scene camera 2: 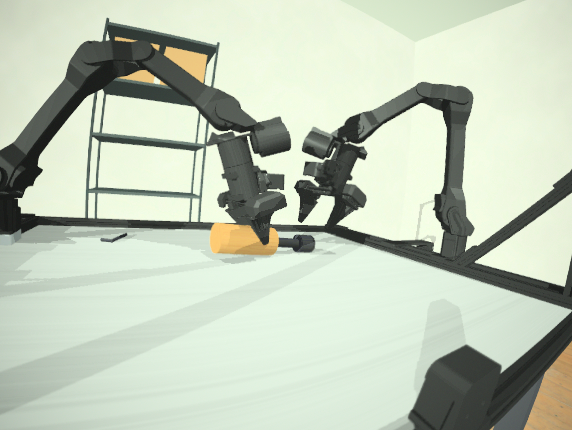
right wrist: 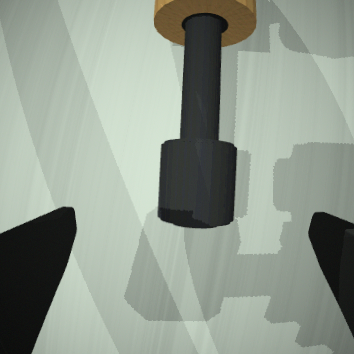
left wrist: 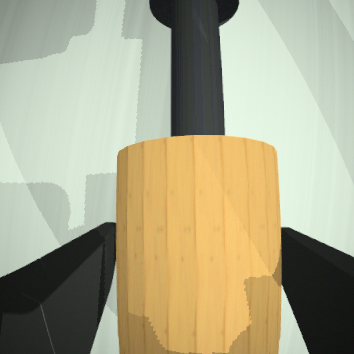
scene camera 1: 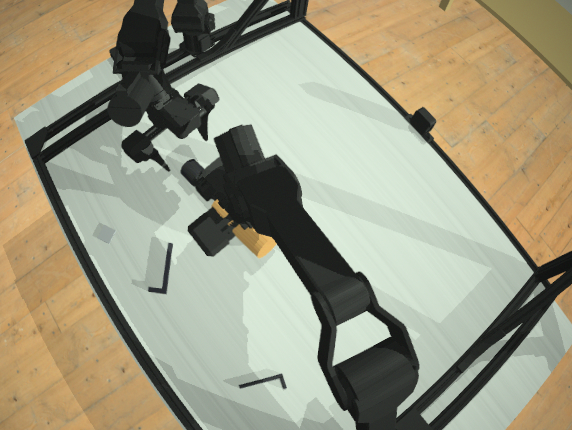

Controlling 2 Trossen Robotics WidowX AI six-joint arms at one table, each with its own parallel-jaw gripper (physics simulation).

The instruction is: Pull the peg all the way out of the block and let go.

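Frame: origin at the left arm's base, x ahead, y left, z up, level; centimetres.
Where they show: left gripper, between the fingertips: [scene camera 2: 258, 241] [left wrist: 197, 237]; right gripper, between the fingertips: [scene camera 2: 312, 225] [right wrist: 196, 222] [scene camera 1: 187, 155]; right arm's base, origin of its link: [scene camera 2: 451, 258] [scene camera 1: 196, 44].
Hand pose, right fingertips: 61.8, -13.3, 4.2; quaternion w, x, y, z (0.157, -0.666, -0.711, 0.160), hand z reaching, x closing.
After its pixels a point has its place, as x, y, z.
The wooden block [scene camera 1: 254, 241] {41.2, -12.0, 3.9} [scene camera 2: 240, 239] {43.3, -16.4, 2.1} [left wrist: 200, 225] {49.4, -13.1, 3.8} [right wrist: 167, 22] {51.6, -15.2, 0.9} is a tan cylinder lying on its side. The black peg [scene camera 1: 192, 170] {59.7, -12.6, 2.1} [scene camera 2: 304, 243] {58.9, -14.9, 0.7} [left wrist: 197, 80] {54.1, -13.1, 1.6} [right wrist: 197, 182] {60.2, -13.1, 2.1} sticks out of its end, with a length of shaft and the thick head showing; its inserted part is hidden. My left gripper [left wrist: 197, 237] {48.7, -13.4, 1.0} is shut on the block, one finger on each side. My right gripper [scene camera 1: 187, 154] {61.8, -13.3, 4.2} [scene camera 2: 316, 223] {61.8, -13.3, 4.2} [right wrist: 196, 222] {61.8, -13.3, 4.2} is wide open and empty. It hangs above and beyond the peg's head, its fingers spread to either side of the head in the right wrist view.
Two dark L-shaped marks [scene camera 1: 168, 270] {48.4, 2.4, -1.1} [scene camera 1: 262, 381] {22.7, 2.8, -1.3} and a small grey square [scene camera 1: 104, 233] {62.7, 8.2, -1.6} lie on the table. Black rails [scene camera 1: 115, 320] {47.2, 16.0, 0.1} edge the table. A black box-shaped device [scene camera 1: 423, 121] {38.2, -56.8, 2.6} [scene camera 2: 457, 385] {36.4, -58.5, 3.2} stands at one edge. A shelf unit [scene camera 2: 150, 141] stands beyond the table.
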